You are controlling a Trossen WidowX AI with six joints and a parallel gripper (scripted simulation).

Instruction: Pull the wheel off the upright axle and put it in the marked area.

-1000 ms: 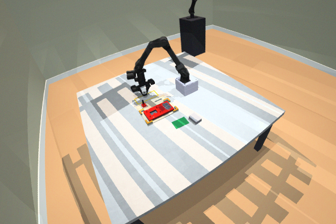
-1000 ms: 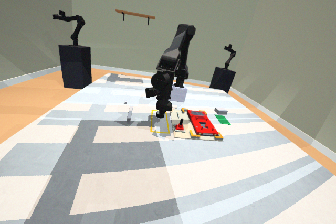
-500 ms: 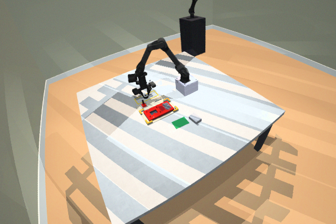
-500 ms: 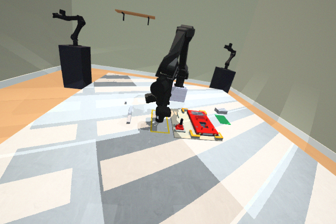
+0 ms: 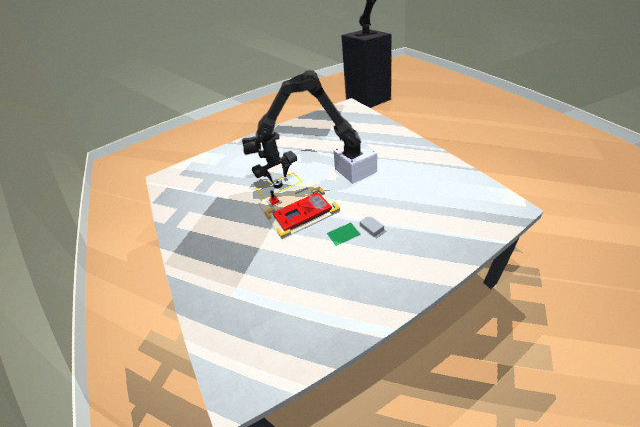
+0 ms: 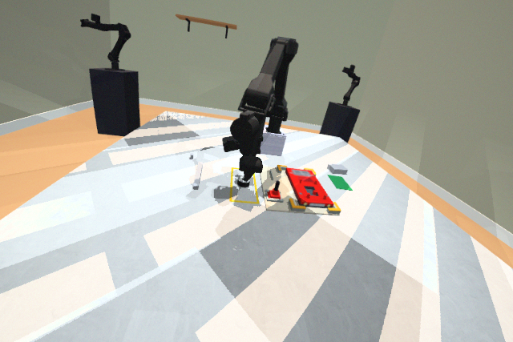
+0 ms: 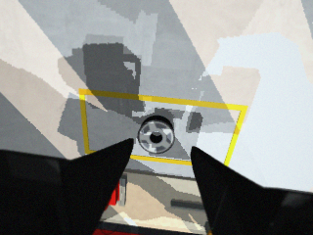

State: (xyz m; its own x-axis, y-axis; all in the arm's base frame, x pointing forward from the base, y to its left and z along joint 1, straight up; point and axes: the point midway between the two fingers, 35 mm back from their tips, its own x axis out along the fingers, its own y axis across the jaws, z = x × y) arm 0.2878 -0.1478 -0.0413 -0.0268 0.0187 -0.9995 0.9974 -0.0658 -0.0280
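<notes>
The wheel lies 2 cm below my gripper tip and 1 cm ahead of it. From my gripper tip the other things lie so: upright axle 8 cm to the left, 7 cm ahead, 1 cm above; thin grey bar 15 cm to the right, 2 cm below, 2 cm behind; green patch 40 cm to the left, 4 cm behind, 3 cm below.
</notes>
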